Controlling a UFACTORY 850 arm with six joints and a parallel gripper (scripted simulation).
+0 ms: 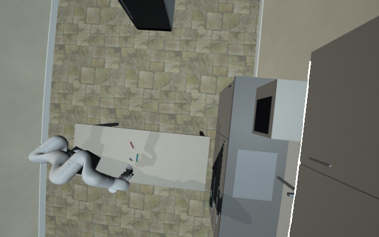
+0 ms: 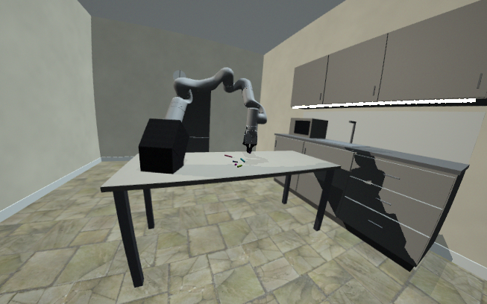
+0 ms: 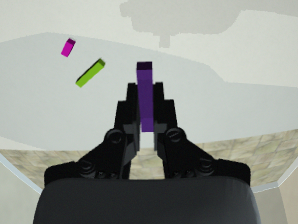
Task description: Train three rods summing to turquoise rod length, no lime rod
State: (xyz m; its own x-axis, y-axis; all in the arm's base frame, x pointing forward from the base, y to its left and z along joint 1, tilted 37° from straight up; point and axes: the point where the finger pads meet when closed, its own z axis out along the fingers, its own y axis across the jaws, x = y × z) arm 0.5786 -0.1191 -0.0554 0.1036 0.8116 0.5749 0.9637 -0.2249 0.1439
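Right now my hand is 7 cm past the grey rod, 8 cm to the right of it and 12 cm above it. From my hand the other things lie so: lime rod (8 cm behind, 3 cm to the right, 12 cm below); magenta rod (10 cm behind, 1 cm to the left, 12 cm below); purple rod (2 cm below).
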